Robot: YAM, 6 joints.
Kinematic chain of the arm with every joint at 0, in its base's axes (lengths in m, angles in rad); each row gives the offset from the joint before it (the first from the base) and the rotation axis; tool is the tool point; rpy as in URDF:
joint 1: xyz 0 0 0.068 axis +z
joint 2: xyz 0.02 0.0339 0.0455 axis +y
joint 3: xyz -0.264 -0.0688 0 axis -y
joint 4: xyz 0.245 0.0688 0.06 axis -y
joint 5: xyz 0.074 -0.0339 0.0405 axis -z
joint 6: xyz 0.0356 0 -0.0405 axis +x
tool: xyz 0 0 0 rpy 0 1.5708 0
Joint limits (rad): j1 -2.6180..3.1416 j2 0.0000..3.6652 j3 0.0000..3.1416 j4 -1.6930..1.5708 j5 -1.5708..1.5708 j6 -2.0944..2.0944
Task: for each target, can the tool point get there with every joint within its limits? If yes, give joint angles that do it. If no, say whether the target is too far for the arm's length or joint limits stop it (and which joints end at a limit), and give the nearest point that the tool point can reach.
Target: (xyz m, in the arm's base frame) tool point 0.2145 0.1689 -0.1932
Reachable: yes | joints 0.6900 2.9374 1.0619 0.4029 0.1759 -0.2972
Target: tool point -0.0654 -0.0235 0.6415
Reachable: yes | joints 0.8346 0.8603 1.9358 0.1813 -1.1632 -0.5161
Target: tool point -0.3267 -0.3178 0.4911
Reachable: yes | joints 0.7229 0.4656 2.4851 0.4387 0.6717 -1.2928
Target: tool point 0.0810 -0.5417 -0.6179
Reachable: no: too far | nearest point 0.0607 -0.4057 -0.3423 | short by 0.308 m
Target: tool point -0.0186 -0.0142 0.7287
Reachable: yes | joints -1.6327 1.6230 2.8974 0.6131 0.5184 -0.3784
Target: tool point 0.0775 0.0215 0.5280
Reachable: yes | joints 0.5977 0.7732 1.1098 0.8860 0.8128 0.6257
